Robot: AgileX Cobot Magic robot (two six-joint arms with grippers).
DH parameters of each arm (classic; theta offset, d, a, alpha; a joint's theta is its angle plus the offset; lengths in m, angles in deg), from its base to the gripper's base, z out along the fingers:
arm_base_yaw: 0 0.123 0 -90
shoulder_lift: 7.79 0 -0.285 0
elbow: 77.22 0 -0.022 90
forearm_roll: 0 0.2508 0 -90
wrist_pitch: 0 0 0.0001 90
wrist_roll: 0 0.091 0 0
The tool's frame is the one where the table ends.
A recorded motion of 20 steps. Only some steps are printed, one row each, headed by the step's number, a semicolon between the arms.
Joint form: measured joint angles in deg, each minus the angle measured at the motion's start. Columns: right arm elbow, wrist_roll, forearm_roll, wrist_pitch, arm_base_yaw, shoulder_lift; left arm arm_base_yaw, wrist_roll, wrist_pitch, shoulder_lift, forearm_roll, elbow.
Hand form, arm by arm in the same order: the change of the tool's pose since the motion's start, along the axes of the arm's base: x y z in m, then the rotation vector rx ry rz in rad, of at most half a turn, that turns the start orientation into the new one. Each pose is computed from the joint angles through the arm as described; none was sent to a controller.
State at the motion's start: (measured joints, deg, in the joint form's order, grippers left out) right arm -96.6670 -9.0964 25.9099 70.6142 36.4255 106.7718; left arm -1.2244 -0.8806 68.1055 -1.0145 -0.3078 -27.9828
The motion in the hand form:
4: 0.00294 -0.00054 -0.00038 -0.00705 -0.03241 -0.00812; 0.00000 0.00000 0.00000 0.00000 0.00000 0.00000
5: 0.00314 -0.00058 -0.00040 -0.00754 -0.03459 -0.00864; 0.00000 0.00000 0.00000 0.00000 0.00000 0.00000
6: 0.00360 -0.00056 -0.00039 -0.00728 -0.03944 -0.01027; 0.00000 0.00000 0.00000 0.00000 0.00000 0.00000
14: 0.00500 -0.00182 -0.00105 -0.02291 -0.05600 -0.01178; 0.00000 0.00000 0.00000 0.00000 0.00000 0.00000
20: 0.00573 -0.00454 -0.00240 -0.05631 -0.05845 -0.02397; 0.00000 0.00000 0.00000 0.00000 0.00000 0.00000
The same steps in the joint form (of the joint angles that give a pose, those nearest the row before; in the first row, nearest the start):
4: 0.00 0.00 -1.38 -1.39 0.00 0.00; 0.00 0.00 0.00 0.00 0.00 0.00
5: 0.00 0.00 -1.47 -1.48 0.00 0.00; 0.00 0.00 0.00 0.00 0.00 0.00
6: 0.00 0.00 -1.62 -1.73 0.00 0.00; 0.00 0.00 0.00 0.00 0.00 0.00
14: 0.00 0.11 -2.93 -2.03 0.00 0.00; 0.00 0.00 0.00 0.00 0.00 0.00
20: 0.00 1.40 -4.93 -1.42 0.00 0.00; 0.00 0.00 0.00 0.00 0.00 0.00

